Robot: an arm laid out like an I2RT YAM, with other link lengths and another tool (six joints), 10 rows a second.
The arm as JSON. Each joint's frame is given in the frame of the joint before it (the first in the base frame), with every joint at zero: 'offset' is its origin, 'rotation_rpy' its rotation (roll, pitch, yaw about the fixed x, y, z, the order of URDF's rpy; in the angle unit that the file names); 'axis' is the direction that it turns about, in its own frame. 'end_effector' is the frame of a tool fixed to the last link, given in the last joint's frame.
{
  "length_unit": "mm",
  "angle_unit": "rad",
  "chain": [
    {
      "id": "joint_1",
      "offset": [
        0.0,
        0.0,
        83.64
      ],
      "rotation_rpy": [
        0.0,
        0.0,
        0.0
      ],
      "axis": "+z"
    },
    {
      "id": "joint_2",
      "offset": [
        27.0,
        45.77,
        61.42
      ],
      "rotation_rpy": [
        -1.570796,
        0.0,
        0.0
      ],
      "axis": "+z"
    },
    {
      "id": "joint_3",
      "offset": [
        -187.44,
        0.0,
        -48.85
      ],
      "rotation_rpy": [
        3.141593,
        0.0,
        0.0
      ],
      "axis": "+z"
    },
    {
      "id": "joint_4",
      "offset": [
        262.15,
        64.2,
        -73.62
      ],
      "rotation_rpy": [
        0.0,
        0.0,
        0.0
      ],
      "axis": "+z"
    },
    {
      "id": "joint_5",
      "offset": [
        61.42,
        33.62,
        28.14
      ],
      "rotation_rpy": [
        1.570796,
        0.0,
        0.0
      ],
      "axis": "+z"
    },
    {
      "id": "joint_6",
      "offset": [
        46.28,
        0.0,
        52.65
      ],
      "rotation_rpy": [
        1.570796,
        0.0,
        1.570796
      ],
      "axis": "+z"
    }
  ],
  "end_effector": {
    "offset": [
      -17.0,
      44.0,
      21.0
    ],
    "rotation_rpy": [
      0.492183,
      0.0,
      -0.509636
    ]
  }
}
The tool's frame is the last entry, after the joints.
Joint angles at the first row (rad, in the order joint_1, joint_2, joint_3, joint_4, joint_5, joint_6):
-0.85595, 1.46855, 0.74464, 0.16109, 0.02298, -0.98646
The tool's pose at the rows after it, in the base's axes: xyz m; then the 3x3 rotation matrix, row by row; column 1 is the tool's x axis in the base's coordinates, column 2 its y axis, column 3 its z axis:
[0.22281, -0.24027, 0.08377], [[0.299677, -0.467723, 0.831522], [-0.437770, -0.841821, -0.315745], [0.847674, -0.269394, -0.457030]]
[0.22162, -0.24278, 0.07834], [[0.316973, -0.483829, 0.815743], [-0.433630, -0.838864, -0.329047], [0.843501, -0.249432, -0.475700]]
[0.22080, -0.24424, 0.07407], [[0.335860, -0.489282, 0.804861], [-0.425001, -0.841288, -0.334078], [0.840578, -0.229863, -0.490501]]
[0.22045, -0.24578, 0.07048], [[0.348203, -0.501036, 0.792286], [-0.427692, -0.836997, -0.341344], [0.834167, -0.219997, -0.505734]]
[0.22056, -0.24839, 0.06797], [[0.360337, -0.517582, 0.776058], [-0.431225, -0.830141, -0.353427], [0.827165, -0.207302, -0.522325]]
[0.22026, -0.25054, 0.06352], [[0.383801, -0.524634, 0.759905], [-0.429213, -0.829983, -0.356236], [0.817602, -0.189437, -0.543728]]
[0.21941, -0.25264, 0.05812], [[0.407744, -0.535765, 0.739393], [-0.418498, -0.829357, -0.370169], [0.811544, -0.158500, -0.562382]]
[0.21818, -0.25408, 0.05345], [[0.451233, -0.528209, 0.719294], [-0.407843, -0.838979, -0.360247], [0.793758, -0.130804, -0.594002]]
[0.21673, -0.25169, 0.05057], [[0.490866, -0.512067, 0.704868], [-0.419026, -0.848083, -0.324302], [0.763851, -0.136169, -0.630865]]
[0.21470, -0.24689, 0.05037], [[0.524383, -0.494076, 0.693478], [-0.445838, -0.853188, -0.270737], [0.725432, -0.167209, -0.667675]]
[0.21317, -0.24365, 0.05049], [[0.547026, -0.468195, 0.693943], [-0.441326, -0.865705, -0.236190], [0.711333, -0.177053, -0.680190]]
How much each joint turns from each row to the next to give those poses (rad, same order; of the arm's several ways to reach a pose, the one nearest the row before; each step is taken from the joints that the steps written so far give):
-0.00004, 0.03853, 0.00899, 0.03265, 0.03367, -0.01394
-0.00151, 0.03167, 0.00682, 0.01559, 0.02180, -0.01657
0.00000, 0.02226, 0.00176, 0.01527, 0.01290, -0.01998
0.00000, 0.02499, 0.01083, 0.00262, 0.01552, -0.00758
0.00001, 0.02890, 0.01959, -0.00289, 0.02174, -0.00687
-0.00001, 0.03185, 0.01421, 0.00343, 0.01498, -0.01925
0.00154, 0.03373, 0.00751, 0.02095, 0.02707, -0.02462
0.00000, 0.02833, 0.00947, -0.00071, 0.00805, -0.04058
0.00117, 0.00850, 0.00770, -0.04235, -0.01341, -0.02206
0.00035, -0.00890, 0.00797, -0.07600, -0.02831, -0.00715
0.00001, -0.01646, -0.01215, -0.02290, -0.02583, -0.01995

